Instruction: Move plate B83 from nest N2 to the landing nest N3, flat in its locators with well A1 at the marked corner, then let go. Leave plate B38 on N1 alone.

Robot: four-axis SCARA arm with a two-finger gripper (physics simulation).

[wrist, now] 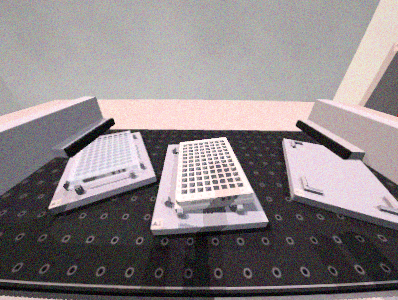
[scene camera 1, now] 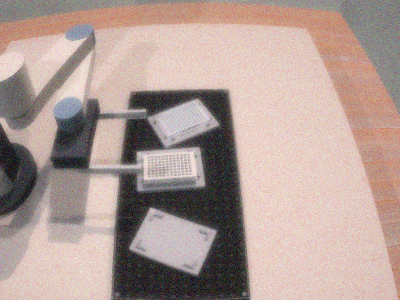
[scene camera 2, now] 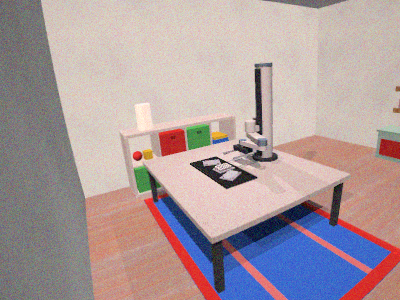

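Note:
Plate B83 (scene camera 1: 170,166) (scene camera 2: 223,167) (wrist: 212,167), off-white with a grid of wells, sits on the middle nest N2 (scene camera 1: 201,159) (wrist: 210,226). An A1 mark shows at that nest's near left corner in the wrist view. Plate B38 (scene camera 1: 184,120) (wrist: 107,155), paler, sits on nest N1 (wrist: 117,193). Landing nest N3 (scene camera 1: 172,242) (scene camera 2: 230,175) (wrist: 335,172) is bare, turned at an angle, with corner locators. My gripper (scene camera 1: 144,141) (scene camera 2: 230,156) (wrist: 206,111) is wide open and holds nothing; its fingers point over the mat's near edge, one towards N1 and one by N2. Their height is hard to judge.
The nests lie on a black perforated board (scene camera 1: 220,210) (scene camera 2: 245,178) (wrist: 175,270) on a pale table (scene camera 1: 290,150) (scene camera 2: 200,210). The arm's column (scene camera 2: 267,110) stands beside it. A shelf unit (scene camera 2: 175,123) with red and green bins stands behind the table.

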